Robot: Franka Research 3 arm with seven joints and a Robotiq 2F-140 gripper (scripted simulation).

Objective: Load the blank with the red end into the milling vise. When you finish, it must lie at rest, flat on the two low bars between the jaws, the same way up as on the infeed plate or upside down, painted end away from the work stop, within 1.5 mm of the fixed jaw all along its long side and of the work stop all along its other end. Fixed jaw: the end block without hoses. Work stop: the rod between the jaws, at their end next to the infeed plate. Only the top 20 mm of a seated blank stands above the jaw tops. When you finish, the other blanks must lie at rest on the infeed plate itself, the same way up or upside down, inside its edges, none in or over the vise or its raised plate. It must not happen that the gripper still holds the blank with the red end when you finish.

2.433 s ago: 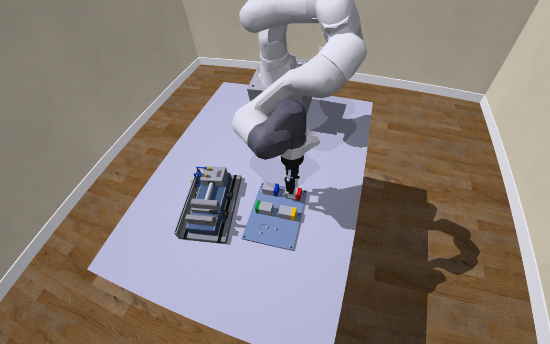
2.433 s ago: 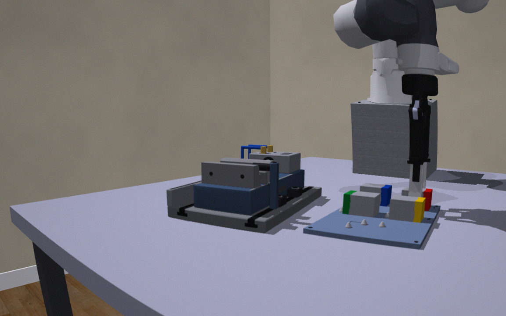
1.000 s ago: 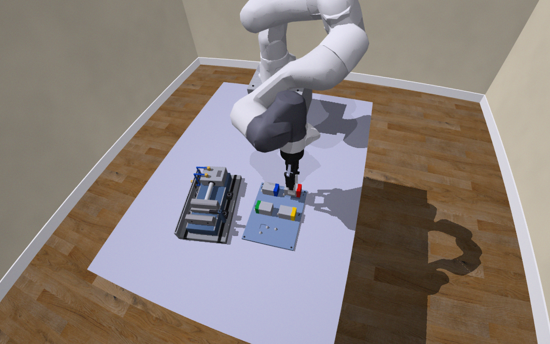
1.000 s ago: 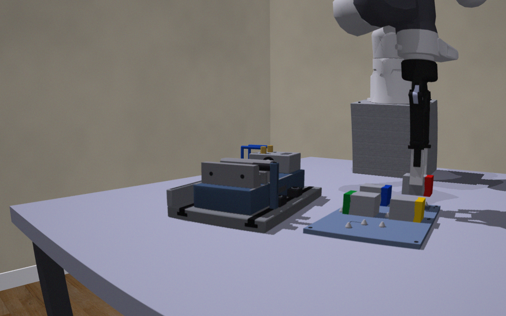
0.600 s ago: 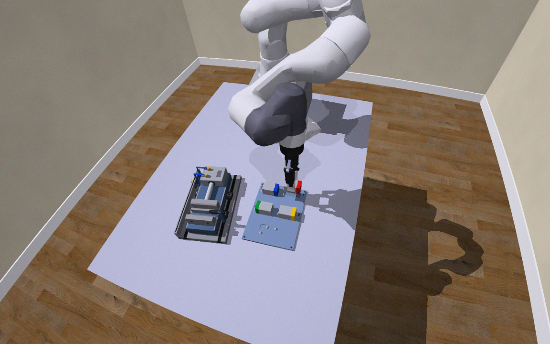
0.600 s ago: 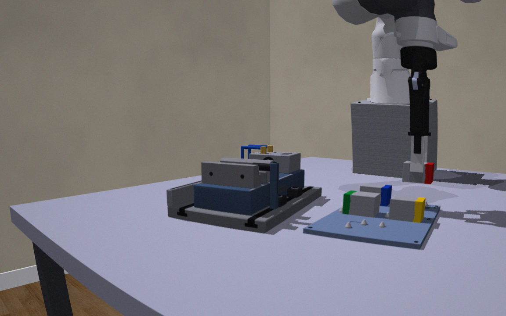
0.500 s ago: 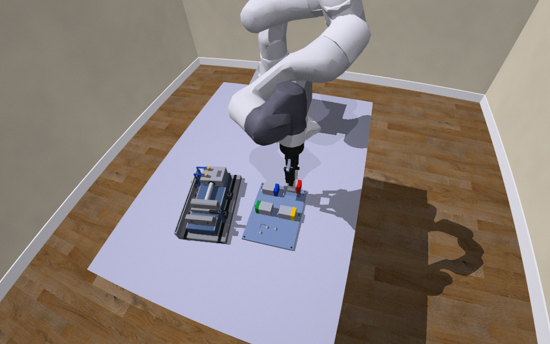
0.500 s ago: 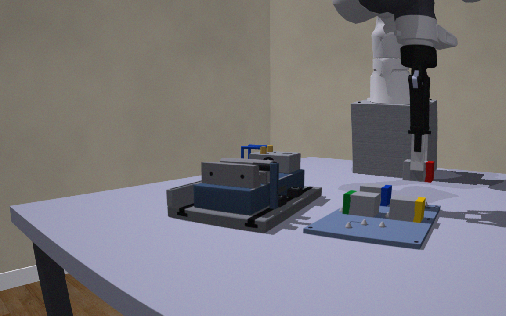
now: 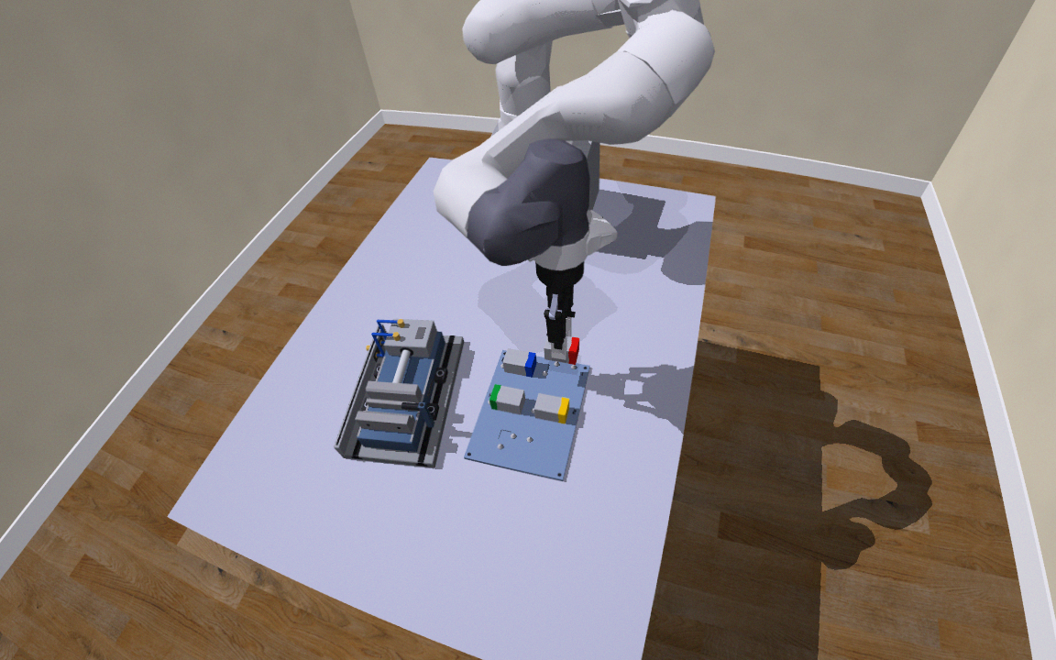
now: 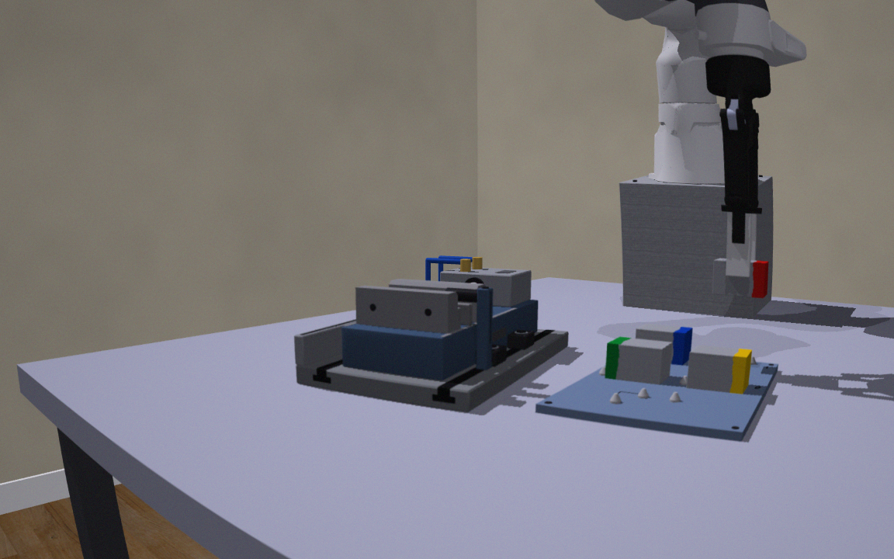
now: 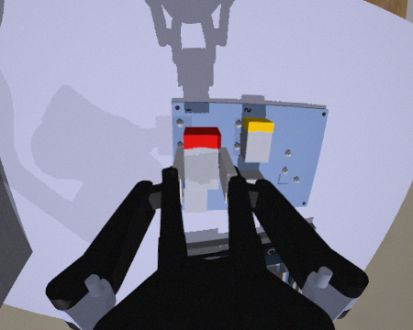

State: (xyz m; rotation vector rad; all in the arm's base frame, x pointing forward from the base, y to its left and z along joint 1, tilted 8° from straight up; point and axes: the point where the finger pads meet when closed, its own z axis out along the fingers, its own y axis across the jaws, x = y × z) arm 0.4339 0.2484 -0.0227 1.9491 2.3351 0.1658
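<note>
My hand is 80 mm short of the yellow-ended blank, 10 mm to the right of it and 120 mm above it. Also, from my hand: blue infeed plate (90 mm ahead, 30 mm to the right, 140 mm below); blue-ended blank (10 mm ahead, 90 mm to the right, 120 mm below); red-ended blank (40 mm below).
</note>
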